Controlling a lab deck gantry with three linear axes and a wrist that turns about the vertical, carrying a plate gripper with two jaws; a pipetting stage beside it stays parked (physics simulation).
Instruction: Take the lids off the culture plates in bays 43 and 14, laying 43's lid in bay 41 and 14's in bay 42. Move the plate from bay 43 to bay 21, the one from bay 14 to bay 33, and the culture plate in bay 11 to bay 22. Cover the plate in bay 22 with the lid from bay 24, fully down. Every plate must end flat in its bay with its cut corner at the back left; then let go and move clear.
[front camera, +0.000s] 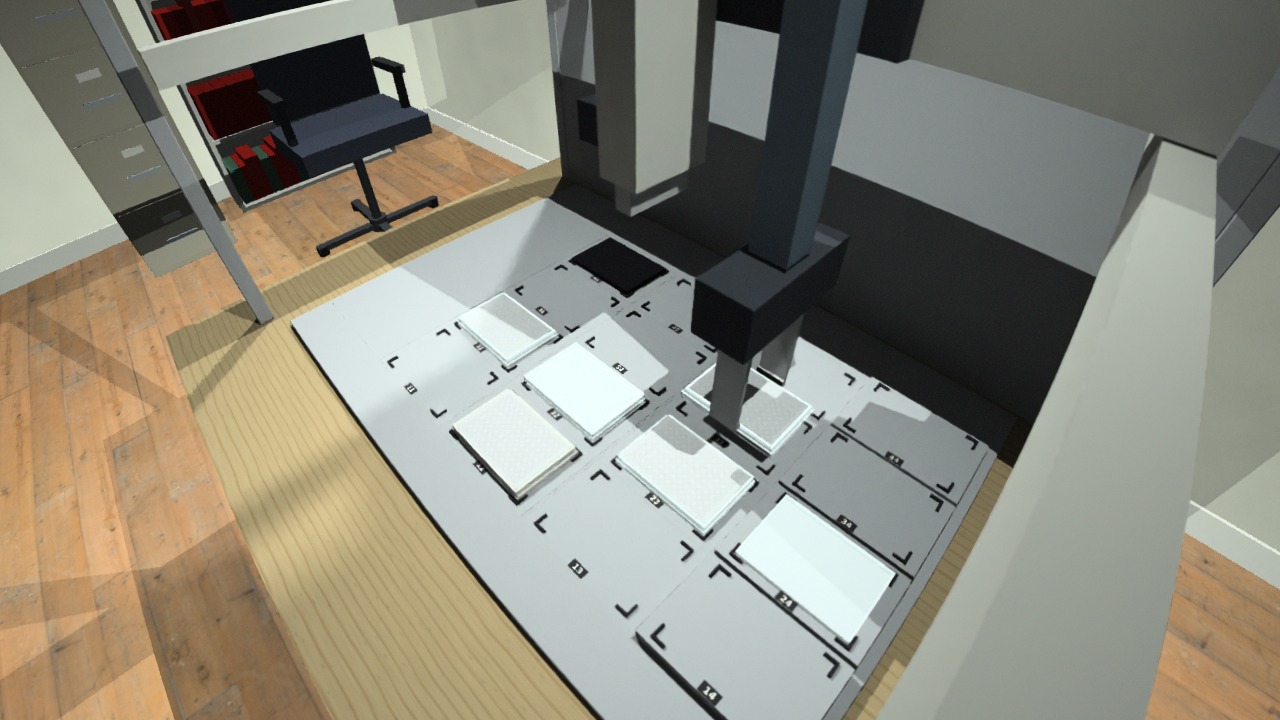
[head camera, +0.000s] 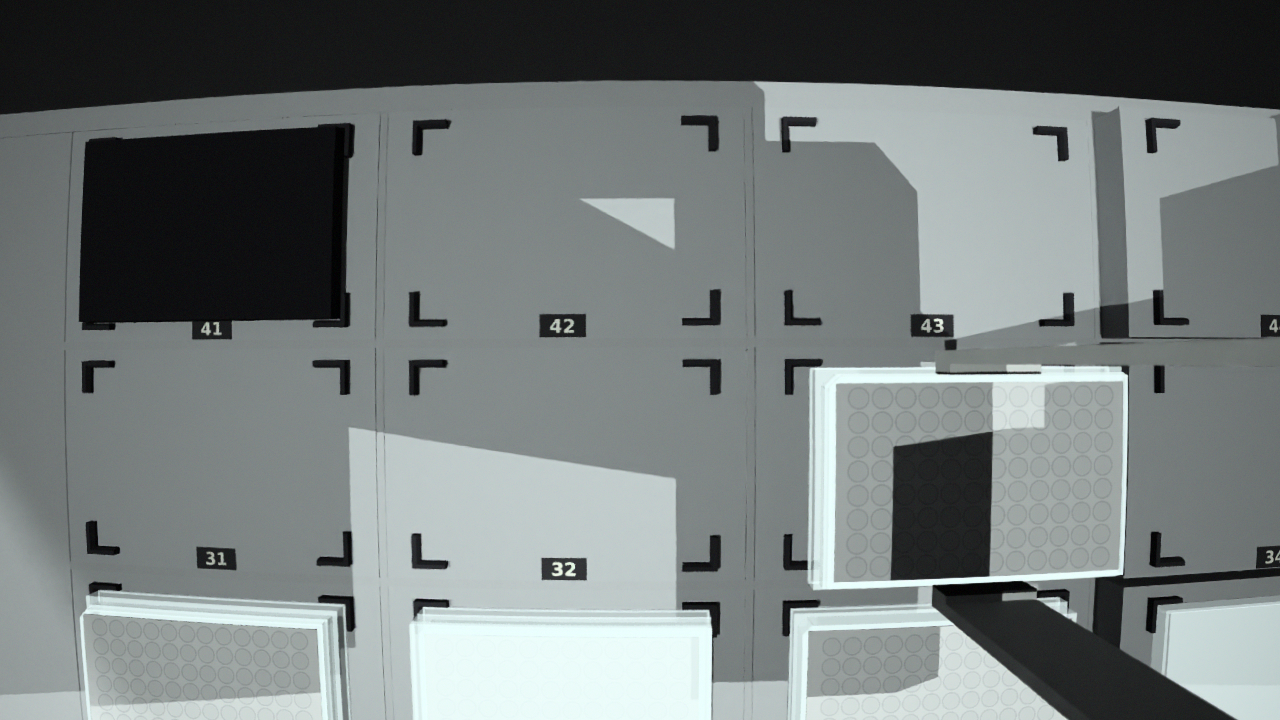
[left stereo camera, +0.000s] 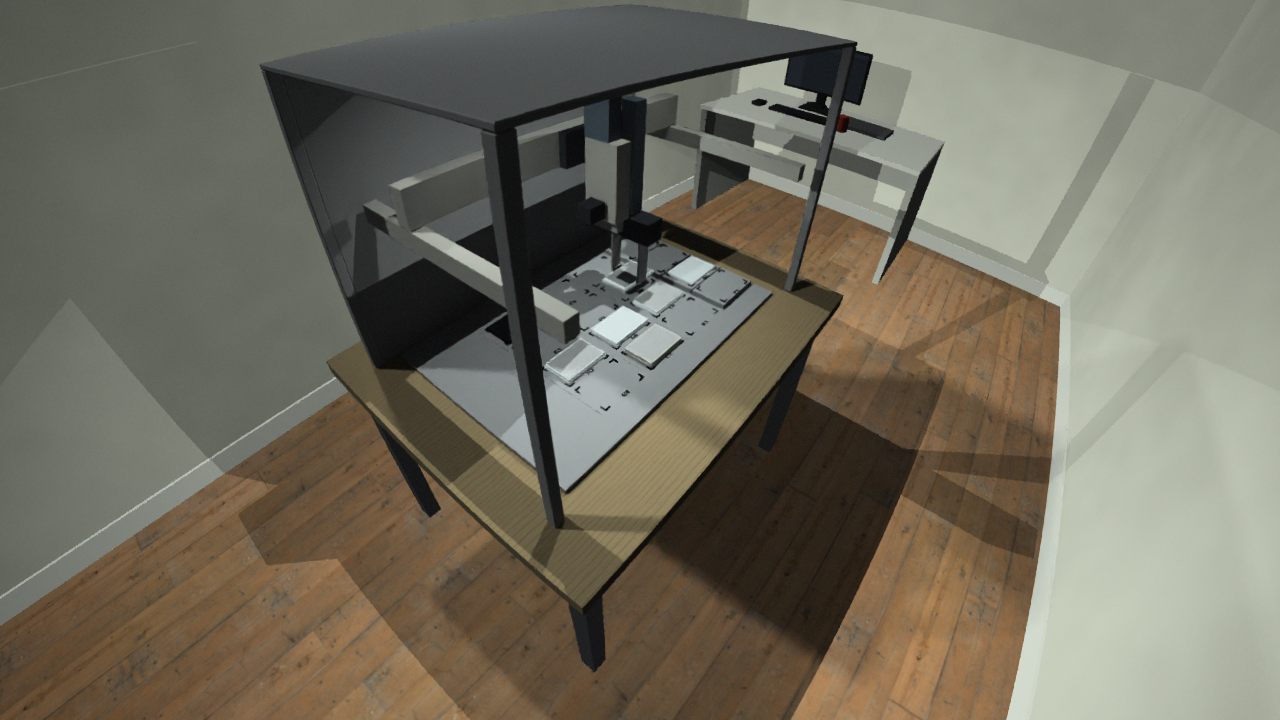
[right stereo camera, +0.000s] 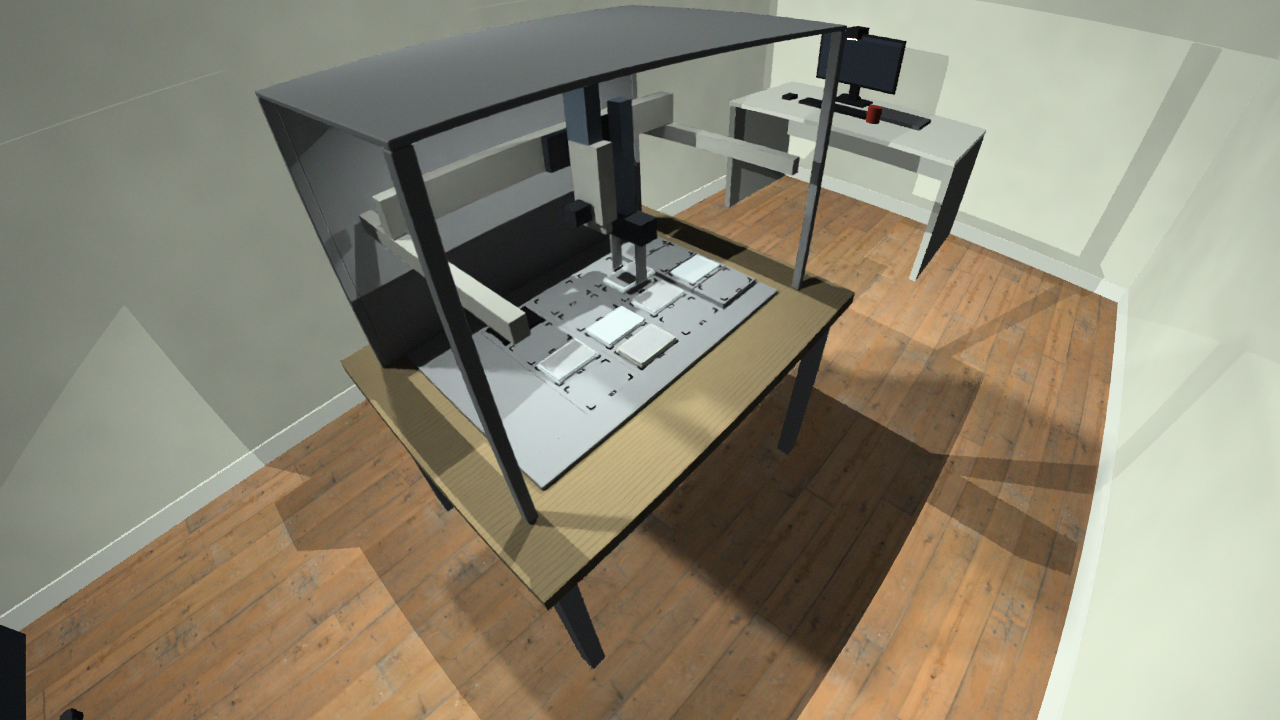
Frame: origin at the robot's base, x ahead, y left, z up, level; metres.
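Seen in the pictures: gripper, between the fingertips: (front camera: 748, 399) (head camera: 979, 478) (left stereo camera: 628, 274) (right stereo camera: 629, 275); robot's base, origin of its link: (front camera: 390, 362) (left stereo camera: 605, 409) (right stereo camera: 591, 408).
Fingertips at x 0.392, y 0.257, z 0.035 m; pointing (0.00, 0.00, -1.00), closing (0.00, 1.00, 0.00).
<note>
Offsets run from my fingertips to a thing's top centre.
My gripper (front camera: 753, 402) (head camera: 986, 477) (left stereo camera: 628, 276) is shut on a clear-rimmed culture plate @(dx +0.000, dy +0.000, dz +0.004 m) (front camera: 780, 419) (head camera: 1056, 483), one jaw at its front edge and one at its back edge. The plate is level, slightly above bay 33, its cut corner seeming at the back left. Another culture plate @(dx -0.328, dy -0.107, dz -0.021 m) (front camera: 507, 326) (head camera: 205, 662) sits in bay 21. A pale-topped plate @(dx -0.164, dy -0.107, dz -0.018 m) (front camera: 584, 389) (head camera: 563, 671) sits in bay 22. A pale, plain lid @(dx +0.164, dy -0.107, dz -0.013 m) (front camera: 814, 566) (head camera: 1239, 644) lies in bay 24. A black slab @(dx -0.328, dy +0.107, dz -0.027 m) (front camera: 619, 264) (head camera: 210, 228) lies in bay 41. Bays 11, 14, 42 and 43 are bare.
A cream well plate @(dx -0.164, dy -0.214, dz -0.021 m) (front camera: 514, 443) stands in bay 12. A clear-edged well plate @(dx +0.000, dy -0.107, dz -0.021 m) (front camera: 687, 470) (head camera: 868, 662) stands in bay 23, just in front of the front jaw. The pipetting stage (front camera: 653, 107) (left stereo camera: 605, 179) hangs to the left of my gripper.
</note>
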